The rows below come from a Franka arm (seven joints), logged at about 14 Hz.
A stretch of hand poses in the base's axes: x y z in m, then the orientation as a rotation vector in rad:
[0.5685, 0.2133, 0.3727, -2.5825, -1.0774, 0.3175]
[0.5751, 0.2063, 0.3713, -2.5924, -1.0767, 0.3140]
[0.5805, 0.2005, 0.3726, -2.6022, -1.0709, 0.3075]
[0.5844, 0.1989, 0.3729, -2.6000, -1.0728, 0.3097]
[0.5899, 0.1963, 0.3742, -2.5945, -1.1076, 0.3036]
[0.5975, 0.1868, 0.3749, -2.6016, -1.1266, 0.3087]
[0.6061, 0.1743, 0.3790, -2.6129, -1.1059, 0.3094]
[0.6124, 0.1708, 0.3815, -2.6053, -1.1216, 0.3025]
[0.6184, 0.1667, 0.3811, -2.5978, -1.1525, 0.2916]
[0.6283, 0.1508, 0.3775, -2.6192, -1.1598, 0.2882]
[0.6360, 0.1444, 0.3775, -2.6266, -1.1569, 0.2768]
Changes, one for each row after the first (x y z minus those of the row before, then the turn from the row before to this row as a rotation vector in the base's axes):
[0.0066, -0.0070, -0.0014, -0.0071, -0.0058, -0.0026]
[0.0054, -0.0058, 0.0013, -0.0048, -0.0063, -0.0064]
[0.0039, -0.0016, 0.0003, 0.0007, 0.0017, 0.0019]
[0.0055, -0.0026, 0.0013, -0.0015, -0.0098, 0.0235]
[0.0076, -0.0095, 0.0007, -0.0126, -0.0044, 0.0119]
[0.0086, -0.0125, 0.0041, -0.0047, 0.0009, -0.0157]
[0.0063, -0.0035, 0.0025, 0.0050, -0.0048, 0.0111]
[0.0060, -0.0041, -0.0004, 0.0024, -0.0109, 0.0207]
[0.0099, -0.0159, -0.0036, -0.0188, -0.0123, 0.0003]
[0.0077, -0.0064, 0.0000, -0.0014, -0.0089, -0.0045]

